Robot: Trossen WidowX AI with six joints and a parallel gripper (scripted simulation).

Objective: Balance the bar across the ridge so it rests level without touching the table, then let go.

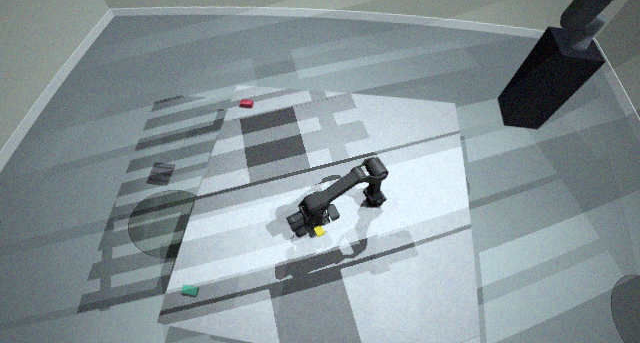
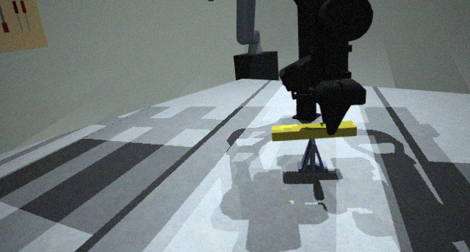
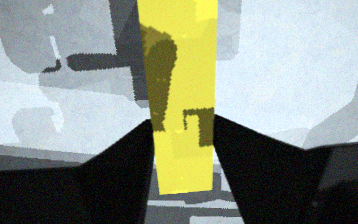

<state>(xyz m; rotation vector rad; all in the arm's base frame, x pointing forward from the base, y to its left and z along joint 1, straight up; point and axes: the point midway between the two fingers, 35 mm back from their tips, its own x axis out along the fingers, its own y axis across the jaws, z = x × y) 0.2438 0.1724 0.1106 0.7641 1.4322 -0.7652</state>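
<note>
Now: gripper tip 2 cm to the left of the yellow bar and 2 cm short of it. Round my gripper tip: red block (67 cm to the right, 50 cm ahead, 6 cm below); then green block (50 cm ahead, 33 cm to the left, 7 cm below).
</note>
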